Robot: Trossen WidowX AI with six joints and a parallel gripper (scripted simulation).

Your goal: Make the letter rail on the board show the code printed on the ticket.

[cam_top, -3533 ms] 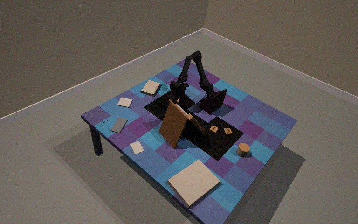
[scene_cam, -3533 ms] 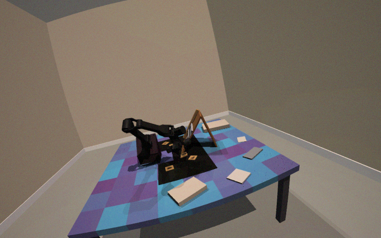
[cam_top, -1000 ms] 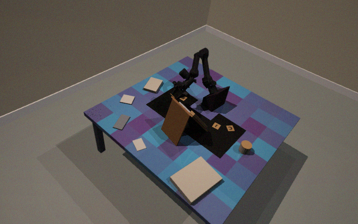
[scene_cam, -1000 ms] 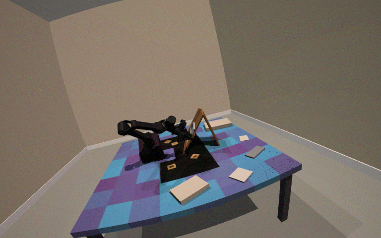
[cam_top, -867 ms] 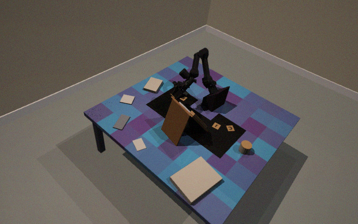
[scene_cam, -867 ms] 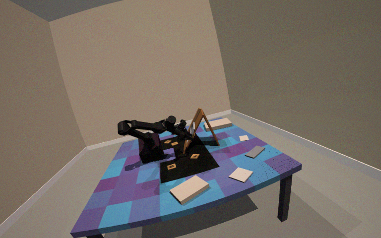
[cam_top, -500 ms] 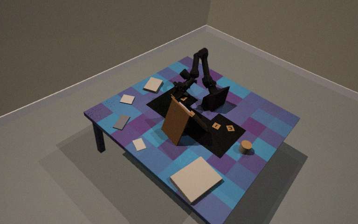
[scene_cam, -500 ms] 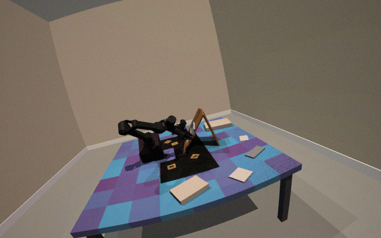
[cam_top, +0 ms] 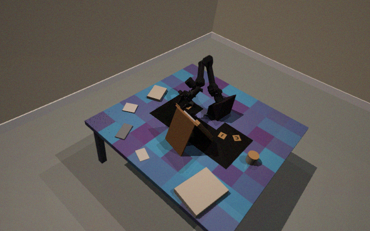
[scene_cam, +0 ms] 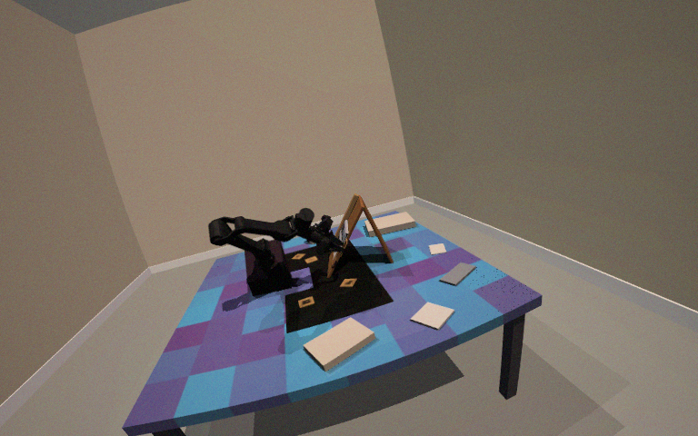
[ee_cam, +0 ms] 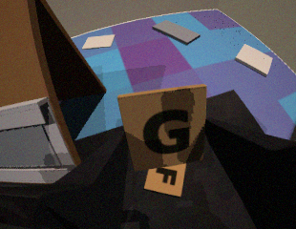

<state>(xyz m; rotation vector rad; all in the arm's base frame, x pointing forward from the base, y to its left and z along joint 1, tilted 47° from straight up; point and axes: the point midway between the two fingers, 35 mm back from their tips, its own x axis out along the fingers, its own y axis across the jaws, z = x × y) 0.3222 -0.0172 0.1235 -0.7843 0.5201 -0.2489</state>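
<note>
Now: gripper tip 5 cm past the ticket, 19 cm to the right of it and 8 cm above it. Round my gripper tip: tan letter tile: right at my gripper tip; then black mat: 15 cm behind, 14 cm to the left, 16 cm below; then grey card: 41 cm ahead, 13 cm to the right, 16 cm below.
</note>
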